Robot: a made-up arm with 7 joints.
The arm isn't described. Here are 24 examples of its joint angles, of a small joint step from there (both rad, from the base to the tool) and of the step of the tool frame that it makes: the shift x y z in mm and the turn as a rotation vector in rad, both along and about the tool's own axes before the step.
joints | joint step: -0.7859 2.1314 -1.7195 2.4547 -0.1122 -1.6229 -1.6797 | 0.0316 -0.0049 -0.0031 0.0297 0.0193 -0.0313 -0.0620
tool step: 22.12 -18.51 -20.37 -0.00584 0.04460 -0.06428
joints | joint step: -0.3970 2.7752 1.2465 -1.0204 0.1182 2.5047 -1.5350 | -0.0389 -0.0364 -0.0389 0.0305 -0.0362 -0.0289 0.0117
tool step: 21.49 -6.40 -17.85 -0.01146 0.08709 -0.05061
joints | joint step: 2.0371 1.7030 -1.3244 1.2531 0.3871 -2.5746 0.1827 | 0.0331 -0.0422 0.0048 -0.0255 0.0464 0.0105 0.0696
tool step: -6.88 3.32 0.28 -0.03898 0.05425 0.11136
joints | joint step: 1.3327 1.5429 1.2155 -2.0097 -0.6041 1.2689 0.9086 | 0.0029 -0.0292 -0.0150 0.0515 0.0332 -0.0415 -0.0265
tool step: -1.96 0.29 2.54 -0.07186 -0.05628 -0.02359
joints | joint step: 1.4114 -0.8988 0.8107 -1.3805 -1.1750 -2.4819 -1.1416 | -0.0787 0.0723 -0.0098 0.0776 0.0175 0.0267 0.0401
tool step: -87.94 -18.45 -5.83 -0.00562 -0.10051 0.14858
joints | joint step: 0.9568 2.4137 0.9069 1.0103 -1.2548 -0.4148 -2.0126 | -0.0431 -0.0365 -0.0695 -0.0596 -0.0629 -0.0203 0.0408
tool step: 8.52 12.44 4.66 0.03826 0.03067 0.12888
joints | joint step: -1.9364 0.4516 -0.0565 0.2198 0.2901 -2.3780 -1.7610 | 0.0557 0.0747 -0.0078 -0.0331 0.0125 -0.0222 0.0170
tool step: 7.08 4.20 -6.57 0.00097 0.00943 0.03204
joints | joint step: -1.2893 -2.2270 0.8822 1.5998 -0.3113 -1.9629 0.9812 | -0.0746 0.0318 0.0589 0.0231 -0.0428 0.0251 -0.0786
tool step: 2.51 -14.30 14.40 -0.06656 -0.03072 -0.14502
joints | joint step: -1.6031 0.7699 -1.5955 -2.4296 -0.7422 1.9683 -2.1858 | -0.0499 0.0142 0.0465 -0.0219 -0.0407 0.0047 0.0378
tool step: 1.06 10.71 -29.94 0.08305 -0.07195 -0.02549
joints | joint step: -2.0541 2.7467 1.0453 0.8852 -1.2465 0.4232 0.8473 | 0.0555 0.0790 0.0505 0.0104 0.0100 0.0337 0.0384
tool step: 8.15 -5.81 11.22 0.03645 0.00359 -0.04043
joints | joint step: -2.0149 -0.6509 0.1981 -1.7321 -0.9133 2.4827 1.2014 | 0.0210 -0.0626 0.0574 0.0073 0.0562 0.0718 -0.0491
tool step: 29.86 -22.31 10.46 -0.05692 0.04327 0.00179
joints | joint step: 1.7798 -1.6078 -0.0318 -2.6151 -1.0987 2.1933 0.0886 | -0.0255 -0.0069 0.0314 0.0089 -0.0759 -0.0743 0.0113
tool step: -36.63 -5.51 10.97 0.02845 -0.10111 -0.01765
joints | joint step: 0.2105 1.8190 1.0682 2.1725 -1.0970 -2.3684 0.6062 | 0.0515 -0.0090 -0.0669 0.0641 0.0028 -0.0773 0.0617
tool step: 22.98 -54.14 7.76 0.10301 0.00709 -0.07776
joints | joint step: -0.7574 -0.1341 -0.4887 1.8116 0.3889 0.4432 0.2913 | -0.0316 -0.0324 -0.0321 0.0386 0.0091 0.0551 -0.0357
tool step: 21.51 10.08 -10.87 -0.04935 0.01233 0.00950
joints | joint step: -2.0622 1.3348 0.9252 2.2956 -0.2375 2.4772 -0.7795 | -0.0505 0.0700 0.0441 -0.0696 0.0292 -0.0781 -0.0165
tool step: -11.91 0.02 1.17 0.15895 -0.03889 0.11463
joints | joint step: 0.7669 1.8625 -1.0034 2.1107 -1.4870 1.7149 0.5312 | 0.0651 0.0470 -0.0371 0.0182 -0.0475 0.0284 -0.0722
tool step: -1.80 31.37 -33.13 -0.13506 -0.06716 -0.02703
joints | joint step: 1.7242 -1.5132 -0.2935 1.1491 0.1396 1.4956 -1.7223 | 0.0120 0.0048 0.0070 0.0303 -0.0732 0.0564 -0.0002
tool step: -13.08 -16.13 1.90 0.02633 -0.04057 -0.05213
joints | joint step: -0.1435 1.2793 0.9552 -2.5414 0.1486 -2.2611 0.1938 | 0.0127 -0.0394 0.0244 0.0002 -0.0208 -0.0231 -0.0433
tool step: 0.91 -11.34 -24.10 -0.00880 0.03658 -0.08729
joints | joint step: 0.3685 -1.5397 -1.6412 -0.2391 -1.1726 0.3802 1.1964 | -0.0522 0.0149 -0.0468 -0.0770 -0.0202 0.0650 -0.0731
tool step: 23.59 3.99 -4.73 -0.03553 0.09675 -0.05973
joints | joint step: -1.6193 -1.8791 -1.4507 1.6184 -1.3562 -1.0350 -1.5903 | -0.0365 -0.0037 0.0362 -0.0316 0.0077 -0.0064 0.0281
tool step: -10.68 -19.58 -4.75 0.04402 -0.00048 -0.01398
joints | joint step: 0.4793 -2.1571 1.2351 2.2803 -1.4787 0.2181 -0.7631 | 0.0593 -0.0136 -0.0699 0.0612 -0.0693 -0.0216 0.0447
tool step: -11.73 -5.06 8.02 0.05765 -0.07732 0.15818
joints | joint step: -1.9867 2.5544 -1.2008 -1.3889 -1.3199 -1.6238 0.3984 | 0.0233 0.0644 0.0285 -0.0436 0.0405 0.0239 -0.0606
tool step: 31.23 17.97 -6.18 -0.10864 -0.00206 -0.06740
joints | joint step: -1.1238 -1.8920 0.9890 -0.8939 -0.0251 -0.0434 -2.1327 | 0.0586 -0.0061 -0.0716 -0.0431 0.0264 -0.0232 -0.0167
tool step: -0.40 8.99 -12.13 -0.01859 0.03999 -0.02227
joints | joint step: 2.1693 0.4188 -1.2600 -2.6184 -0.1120 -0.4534 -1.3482 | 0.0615 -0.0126 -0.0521 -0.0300 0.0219 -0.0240 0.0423
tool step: -17.06 -22.21 -61.50 0.04200 0.10837 -0.02323
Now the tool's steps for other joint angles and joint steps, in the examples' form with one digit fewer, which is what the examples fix.
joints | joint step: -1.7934 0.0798 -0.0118 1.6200 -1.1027 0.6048 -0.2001 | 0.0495 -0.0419 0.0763 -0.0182 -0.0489 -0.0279 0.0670
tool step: 12.9 42.8 28.0 0.0256 0.0466 0.0264
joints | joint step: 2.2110 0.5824 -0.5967 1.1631 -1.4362 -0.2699 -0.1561 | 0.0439 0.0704 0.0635 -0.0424 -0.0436 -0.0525 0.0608
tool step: -41.2 -17.7 -4.8 0.1276 -0.0621 0.0105
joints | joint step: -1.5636 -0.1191 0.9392 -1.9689 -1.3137 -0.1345 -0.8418 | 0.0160 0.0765 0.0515 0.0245 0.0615 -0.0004 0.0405
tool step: -1.9 16.6 23.4 -0.0559 0.0110 -0.0424
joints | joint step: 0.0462 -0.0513 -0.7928 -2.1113 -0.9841 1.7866 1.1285 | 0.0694 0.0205 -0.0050 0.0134 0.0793 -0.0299 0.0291
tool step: 22.3 -32.7 0.2 0.0477 -0.0683 -0.0083
